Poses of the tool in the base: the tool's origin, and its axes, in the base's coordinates. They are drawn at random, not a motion.
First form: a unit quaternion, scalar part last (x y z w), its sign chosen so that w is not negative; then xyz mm.
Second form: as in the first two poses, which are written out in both.
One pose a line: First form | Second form
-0.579, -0.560, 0.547, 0.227, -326, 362, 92 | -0.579, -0.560, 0.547, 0.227, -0.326, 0.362, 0.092
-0.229, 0.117, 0.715, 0.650, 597, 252, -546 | -0.229, 0.117, 0.715, 0.650, 0.597, 0.252, -0.546
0.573, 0.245, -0.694, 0.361, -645, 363, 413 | 0.573, 0.245, -0.694, 0.361, -0.645, 0.363, 0.413
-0.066, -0.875, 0.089, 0.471, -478, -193, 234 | -0.066, -0.875, 0.089, 0.471, -0.478, -0.193, 0.234
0.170, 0.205, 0.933, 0.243, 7, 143, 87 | 0.170, 0.205, 0.933, 0.243, 0.007, 0.143, 0.087
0.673, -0.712, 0.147, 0.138, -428, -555, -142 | 0.673, -0.712, 0.147, 0.138, -0.428, -0.555, -0.142
